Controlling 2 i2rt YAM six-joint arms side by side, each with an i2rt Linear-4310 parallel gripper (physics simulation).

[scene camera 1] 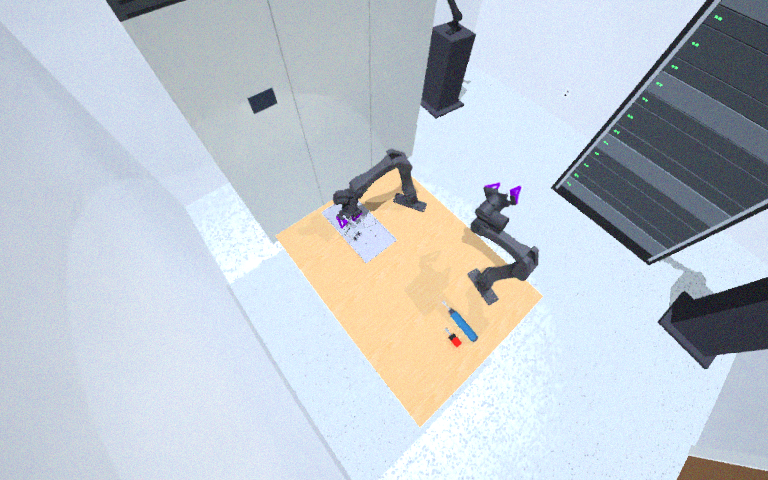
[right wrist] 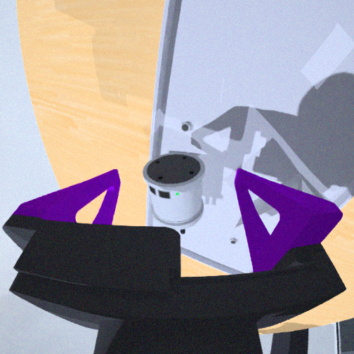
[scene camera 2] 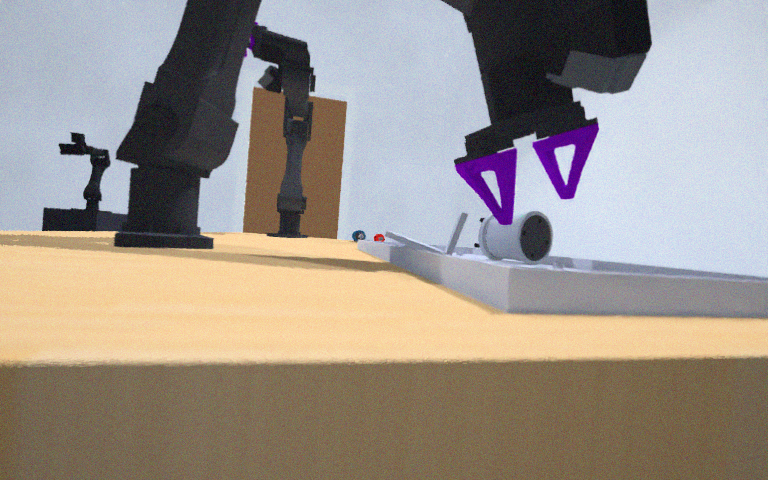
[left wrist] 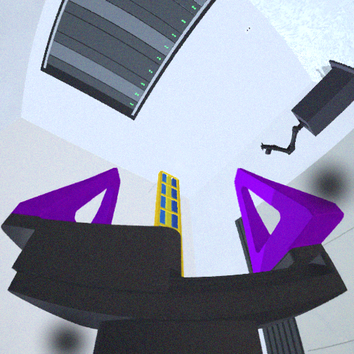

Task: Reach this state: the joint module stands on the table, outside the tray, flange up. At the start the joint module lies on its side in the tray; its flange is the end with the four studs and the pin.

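Seen in the pictures: left gripper, between the fingertips: [scene camera 1: 509,185]; right gripper, between the fingertips: [scene camera 1: 347,224] [scene camera 2: 538,211]; left arm's base, origin of its link: [scene camera 1: 482,286] [scene camera 2: 288,237]; right arm's base, origin of its link: [scene camera 1: 410,203] [scene camera 2: 162,241].
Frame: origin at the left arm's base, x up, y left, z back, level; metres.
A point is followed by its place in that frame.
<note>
The joint module [scene camera 2: 516,236] {x 0.035, y -0.620, z -0.473 m} [right wrist: 176,202], a pale cylinder with a dark end cap, lies on its side in the grey tray [scene camera 1: 378,247] {x 0.004, y -0.449, z -0.388 m} [scene camera 2: 566,295] {x 0.007, y -0.846, z -0.398 m} [right wrist: 225,60]. In scene camera 2 its cap faces the viewer and rightward; small studs show at its left end. My right gripper [scene camera 1: 348,219] {x 0.065, y -0.626, z -0.492 m} [scene camera 2: 535,209] {x 0.065, y -0.626, z -0.492 m} [right wrist: 177,175] is open and empty, pointing down over the module. In the right wrist view the module appears between its fingertips. My left gripper [scene camera 1: 505,189] {x 0.495, y -0.249, z 0.120 m} [left wrist: 177,174] is open and empty, raised high near the table's edge, far from the tray.
On the wooden table [scene camera 1: 368,305] {x 0.000, y -0.183, z -0.578 m} lie a blue-handled tool [scene camera 1: 464,325] {x 0.041, y 0.123, z -0.215 m} [scene camera 2: 358,235] {x 0.023, y 0.023, z -0.224 m} and a small red-and-black tool [scene camera 1: 454,340] {x 0.032, y 0.158, z -0.294 m} [scene camera 2: 378,237] {x 0.021, y 0.130, z -0.286 m}. The tray also holds nuts [right wrist: 186,126] [right wrist: 233,241] and a thin tilted grey piece [scene camera 2: 456,233] {x 0.032, y -0.662, z -0.397 m}. A tall cabinet [scene camera 1: 339,101] stands beside the tray's end of the table.
</note>
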